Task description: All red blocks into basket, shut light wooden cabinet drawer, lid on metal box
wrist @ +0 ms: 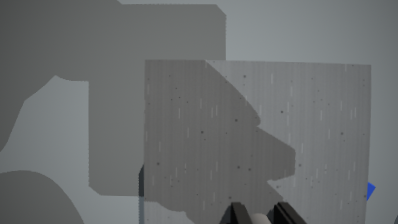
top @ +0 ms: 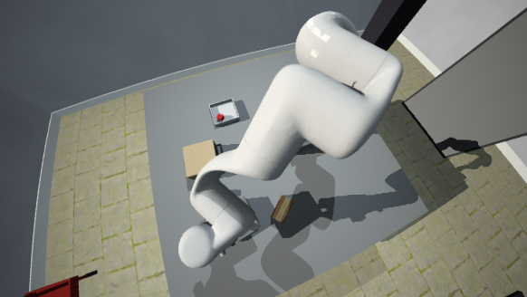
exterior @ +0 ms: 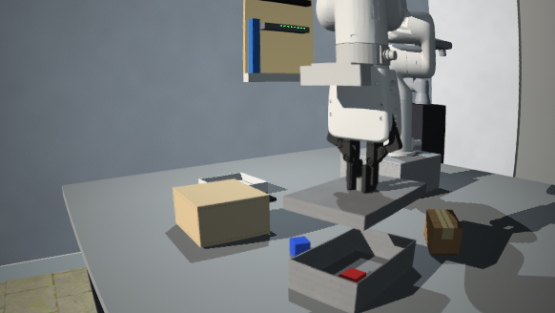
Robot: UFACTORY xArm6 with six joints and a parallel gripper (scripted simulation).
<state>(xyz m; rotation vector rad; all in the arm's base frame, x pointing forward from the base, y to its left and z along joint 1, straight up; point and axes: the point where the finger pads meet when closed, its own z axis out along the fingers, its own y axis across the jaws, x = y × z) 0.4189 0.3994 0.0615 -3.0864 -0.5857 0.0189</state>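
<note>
Now: the green block 23 cm behind my hand, 15 cm below it and 4 cm to the right of it. Round my hand: blue block: 15 cm below, 13 cm to the right, 3 cm ahead; knobbed lid: 3 cm below; cardboard box: 22 cm behind, 13 cm below, 2 cm to the right.
</note>
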